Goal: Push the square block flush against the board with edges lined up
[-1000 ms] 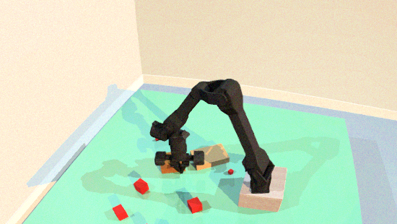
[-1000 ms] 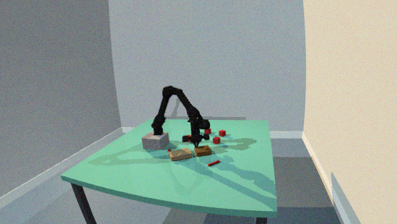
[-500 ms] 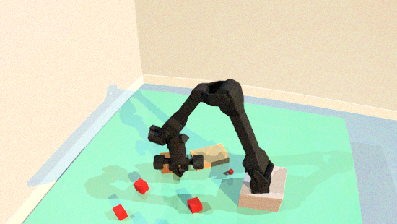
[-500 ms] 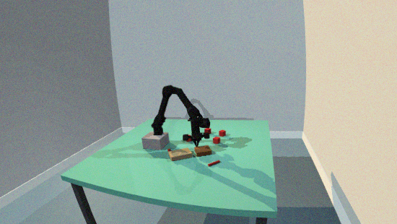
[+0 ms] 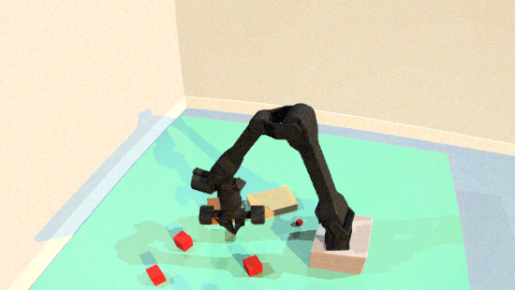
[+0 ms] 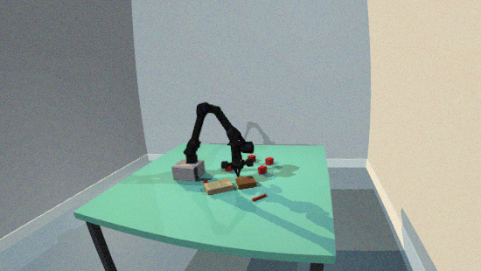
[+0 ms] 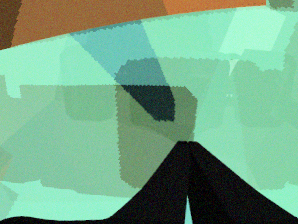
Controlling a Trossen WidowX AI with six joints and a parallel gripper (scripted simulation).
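Right now the orange square block is 50 mm ahead of my gripper tip, 90 mm to the right of it and 10 mm above it. From my gripper tip the other things lie so: thin red stick: 130 mm ahead, 260 mm to the right; then red cube: 190 mm behind, 60 mm to the right; then pale tan board: 100 mm behind, 140 mm to the right, 10 mm above.
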